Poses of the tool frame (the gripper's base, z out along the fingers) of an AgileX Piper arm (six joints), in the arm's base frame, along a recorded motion.
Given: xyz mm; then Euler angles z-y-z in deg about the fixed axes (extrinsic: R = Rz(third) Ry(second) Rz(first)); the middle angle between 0 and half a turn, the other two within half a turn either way.
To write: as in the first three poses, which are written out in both.
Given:
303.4 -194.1 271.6 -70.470 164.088 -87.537
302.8 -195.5 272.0 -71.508 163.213 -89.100
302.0 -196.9 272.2 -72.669 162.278 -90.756
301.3 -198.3 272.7 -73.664 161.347 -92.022
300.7 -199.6 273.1 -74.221 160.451 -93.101
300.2 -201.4 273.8 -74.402 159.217 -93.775
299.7 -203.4 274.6 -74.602 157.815 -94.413
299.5 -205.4 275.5 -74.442 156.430 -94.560
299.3 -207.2 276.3 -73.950 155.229 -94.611
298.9 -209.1 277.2 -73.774 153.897 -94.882
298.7 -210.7 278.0 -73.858 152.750 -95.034
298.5 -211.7 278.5 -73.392 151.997 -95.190
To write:
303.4 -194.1 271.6 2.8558 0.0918 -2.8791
302.8 -195.5 272.0 2.8474 0.0917 -2.8629
302.0 -196.9 272.2 2.8395 0.0908 -2.8455
301.3 -198.3 272.7 2.8354 0.0901 -2.8283
300.7 -199.6 273.1 2.8272 0.0911 -2.8123
300.2 -201.4 273.8 2.8204 0.0956 -2.7911
299.7 -203.4 274.6 2.8149 0.1004 -2.7670
299.5 -205.4 275.5 2.8122 0.1075 -2.7437
299.3 -207.2 276.3 2.8056 0.1161 -2.7242
298.9 -209.1 277.2 2.8008 0.1233 -2.7019
298.7 -210.7 278.0 2.8019 0.1276 -2.6822
298.5 -211.7 278.5 2.7935 0.1346 -2.6703

